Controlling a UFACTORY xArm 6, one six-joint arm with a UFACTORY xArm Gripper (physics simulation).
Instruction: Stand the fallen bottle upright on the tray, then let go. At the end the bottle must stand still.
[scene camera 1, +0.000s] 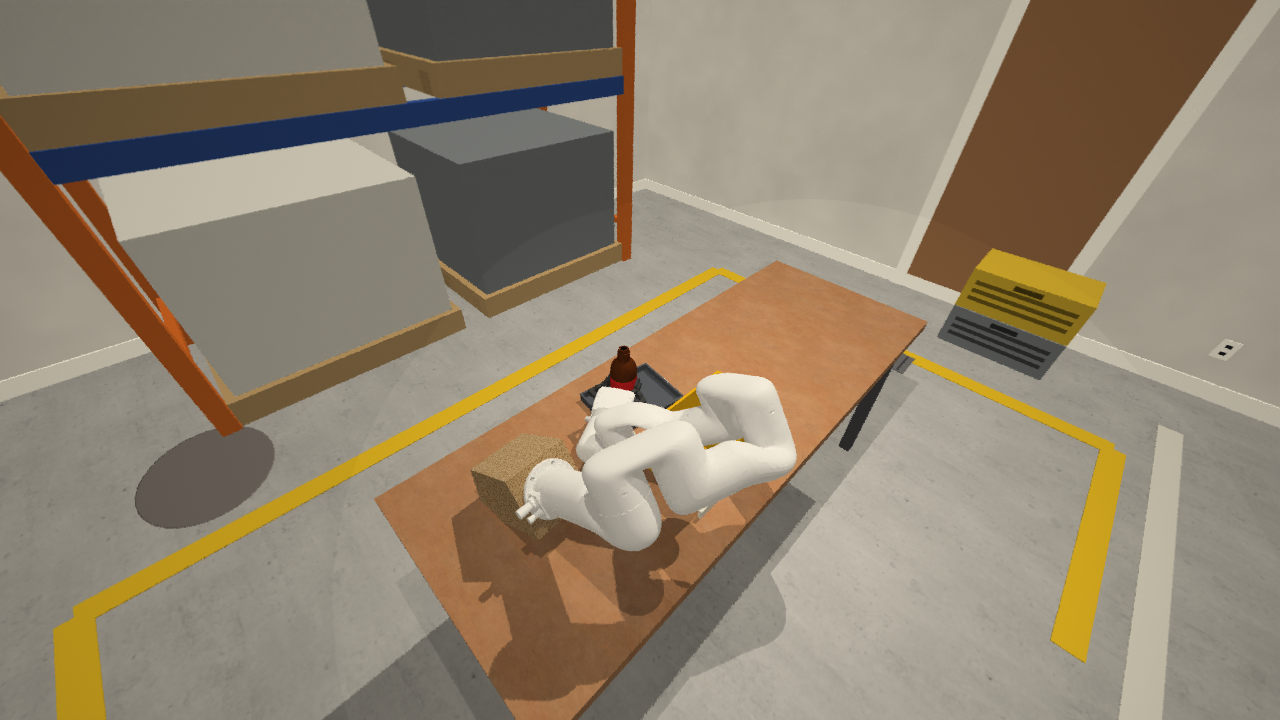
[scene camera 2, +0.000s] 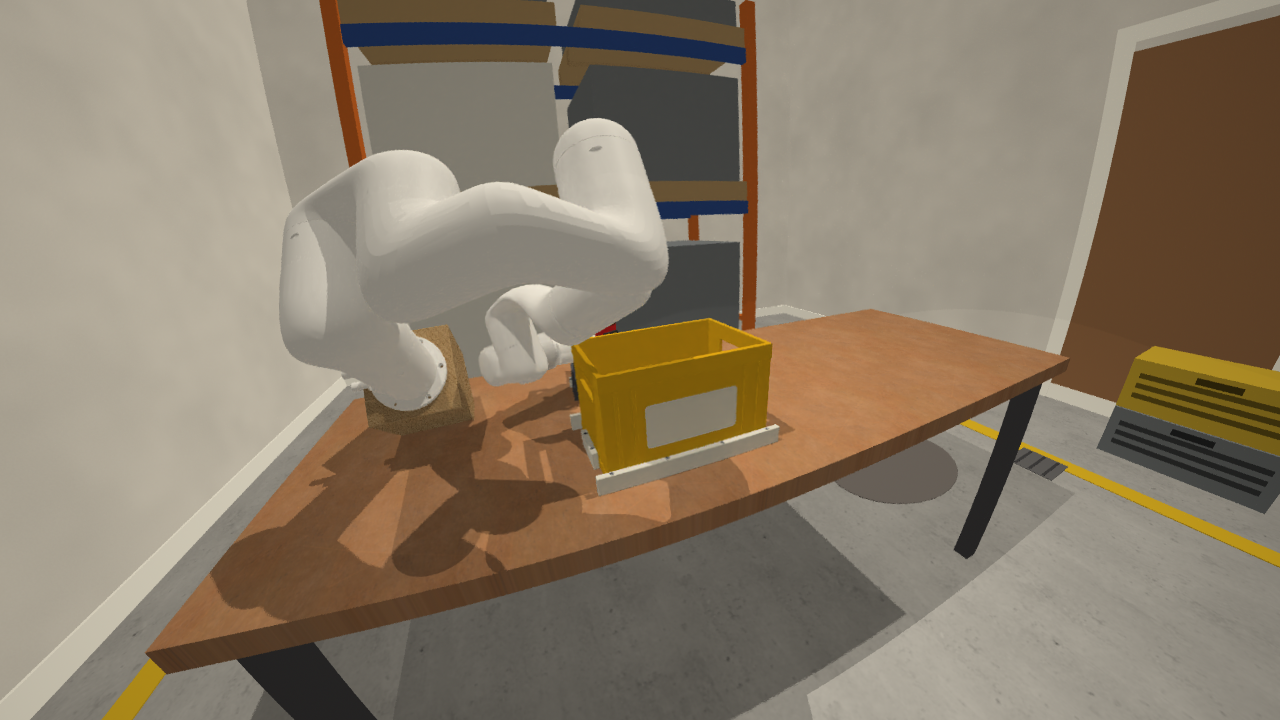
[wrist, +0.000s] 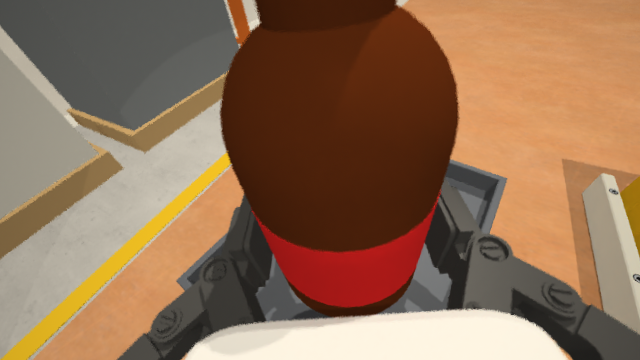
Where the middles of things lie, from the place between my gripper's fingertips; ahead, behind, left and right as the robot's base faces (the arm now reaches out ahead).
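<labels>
Dark grey tray (scene camera 1: 657, 391): my hand 11 cm above it, 4 cm short of it, 1 cm to the right of it. Yellow crate (scene camera 2: 645, 394): 29 cm to the right of my hand, 1 cm ahead of it, 3 cm below it. Brown bottle (scene camera 1: 623, 371): 4 cm above my hand, 1 cm behind it, 1 cm to the right of it.
</labels>
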